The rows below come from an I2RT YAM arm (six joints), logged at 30 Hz.
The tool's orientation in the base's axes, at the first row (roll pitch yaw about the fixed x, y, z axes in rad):
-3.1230, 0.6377, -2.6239
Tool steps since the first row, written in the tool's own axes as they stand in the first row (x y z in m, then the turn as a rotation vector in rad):
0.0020, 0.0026, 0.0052, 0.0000, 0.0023, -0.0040
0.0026, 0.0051, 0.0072, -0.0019, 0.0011, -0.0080
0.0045, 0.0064, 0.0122, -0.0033, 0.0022, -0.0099
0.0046, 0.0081, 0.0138, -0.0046, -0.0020, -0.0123
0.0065, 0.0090, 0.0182, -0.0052, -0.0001, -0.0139
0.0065, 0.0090, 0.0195, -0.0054, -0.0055, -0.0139
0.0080, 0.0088, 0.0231, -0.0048, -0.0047, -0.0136
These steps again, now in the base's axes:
0.0001, 0.0029, -0.0054, -0.0032, 0.0009, 0.0032
-0.0005, 0.0054, -0.0074, -0.0034, -0.0005, 0.0075
0.0002, 0.0072, -0.0126, -0.0040, 0.0005, 0.0099
0.0001, 0.0091, -0.0139, -0.0023, -0.0033, 0.0126
0.0007, 0.0104, -0.0186, -0.0036, -0.0019, 0.0143
0.0014, 0.0107, -0.0197, -0.0009, -0.0065, 0.0145
0.0023, 0.0109, -0.0235, -0.0015, -0.0060, 0.0139

